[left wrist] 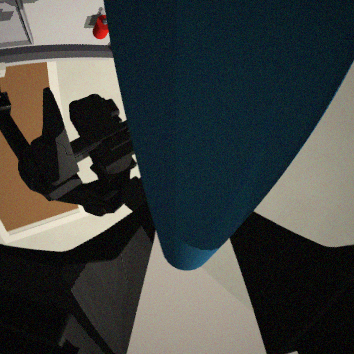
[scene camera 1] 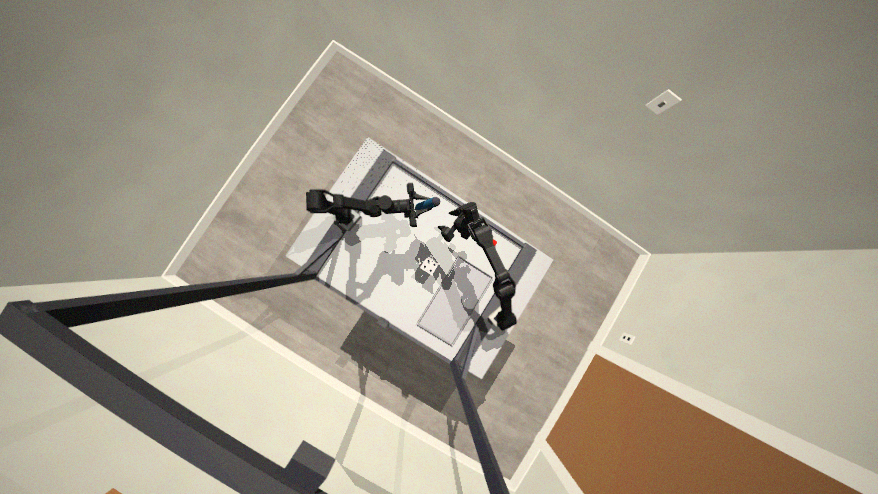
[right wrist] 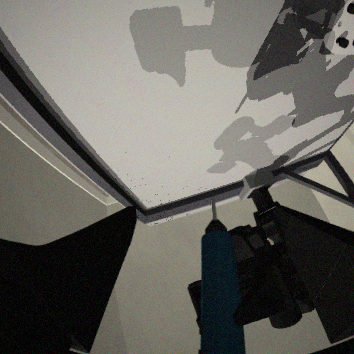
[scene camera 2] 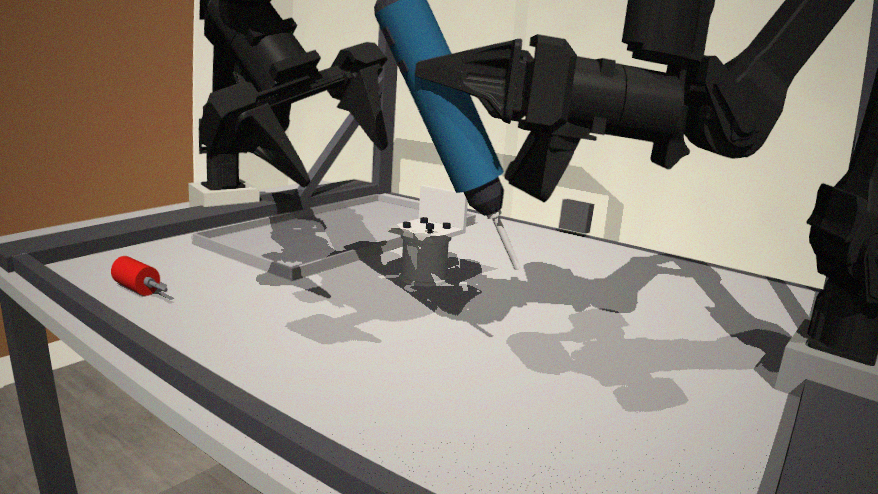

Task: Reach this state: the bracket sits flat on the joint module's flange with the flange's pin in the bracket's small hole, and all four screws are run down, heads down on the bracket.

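Frame: origin at the left arm's base, x down, y left, z ahead, level; millimetres.
Seen in the pictures: left gripper, fingertip midpoint: point(scene camera 1: 431, 203) point(right wrist: 215, 322) point(scene camera 2: 415, 69); right gripper, fingertip midpoint: point(left wrist: 105, 69) point(scene camera 1: 443, 220) point(right wrist: 206, 213) point(scene camera 2: 347, 165); left arm's base at its link origin: point(scene camera 1: 346, 217) point(right wrist: 257, 191) point(scene camera 2: 844, 346); right arm's base at its link origin: point(scene camera 1: 502, 318) point(scene camera 2: 223, 185).
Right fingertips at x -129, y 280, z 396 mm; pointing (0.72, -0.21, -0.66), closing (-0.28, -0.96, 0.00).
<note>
Pixels of each thing's middle, then the offset from my right fingertips to it. "*": a spot on its surface instead.
- white bracket at the middle of its body: point(scene camera 2: 427, 215) point(scene camera 1: 429, 265) dz +89, dx +91, dy -205 mm
- grey joint module at the middle of its body: point(scene camera 2: 425, 253) point(right wrist: 329, 14) dz +89, dx +141, dy -205 mm
- blue screwdriver at the middle of its body: point(left wrist: 209, 142) point(scene camera 2: 456, 132) point(right wrist: 218, 269) point(scene camera 1: 423, 206) dz -109, dx -40, dy -15 mm
- red tool at the middle of its body: point(scene camera 2: 143, 279) point(left wrist: 103, 23) point(scene camera 1: 487, 239) dz +247, dx +156, dy +98 mm
- shallow tray at a spot on its surface: point(scene camera 2: 242, 256) * dz +276, dx +164, dy -55 mm
The white bracket point(scene camera 2: 443, 204) point(scene camera 1: 429, 264) lies with its flat plate on top of the grey joint module point(scene camera 2: 423, 261), its other plate upright. Several dark screw heads point(scene camera 2: 446, 225) point(right wrist: 342, 42) show on the flat plate; one near the front looks slightly taller. The pin and small hole cannot be made out. My left gripper point(scene camera 2: 469, 122) point(scene camera 1: 423, 205) point(left wrist: 190, 207) is shut on the blue screwdriver point(scene camera 2: 429, 92) point(left wrist: 215, 125) point(right wrist: 217, 285), tilted, its bit pointing down beside the module, above the table. My right gripper point(scene camera 2: 345, 164) point(scene camera 1: 446, 221) point(right wrist: 206, 213) is open and empty, above and left of the module in scene camera 2.
A red tool point(scene camera 2: 135, 275) point(scene camera 1: 493, 242) point(left wrist: 101, 27) with a metal tip lies on the table at the left in scene camera 2. A shallow tray point(scene camera 2: 242, 256) stands behind and left of the module. Dark rails point(scene camera 2: 184, 380) edge the table. Arm shadows cross the table.
</note>
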